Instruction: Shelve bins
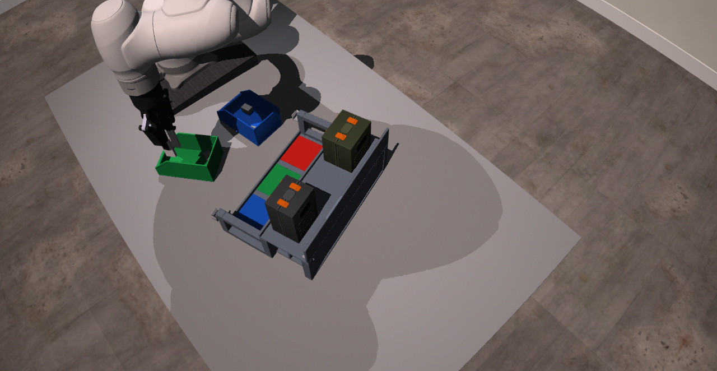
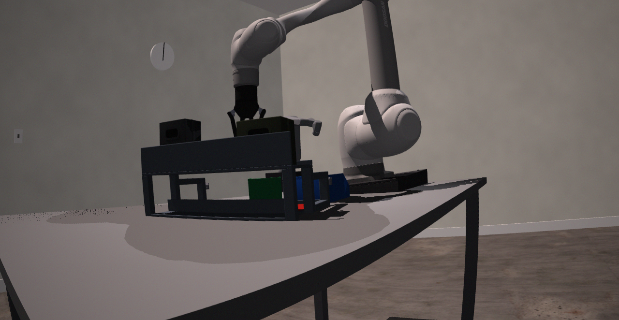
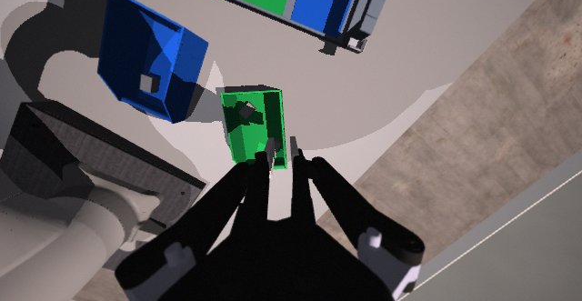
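Now: the green bin 12 cm below my hand, 4 cm to the left of it and 3 cm behind it. From my hand the other things lie so: olive case (32 cm to the left, 31 cm ahead, 1 cm below); black case (37 cm ahead, 10 cm to the left); blue bin (25 cm to the left, 12 cm below, 3 cm behind).
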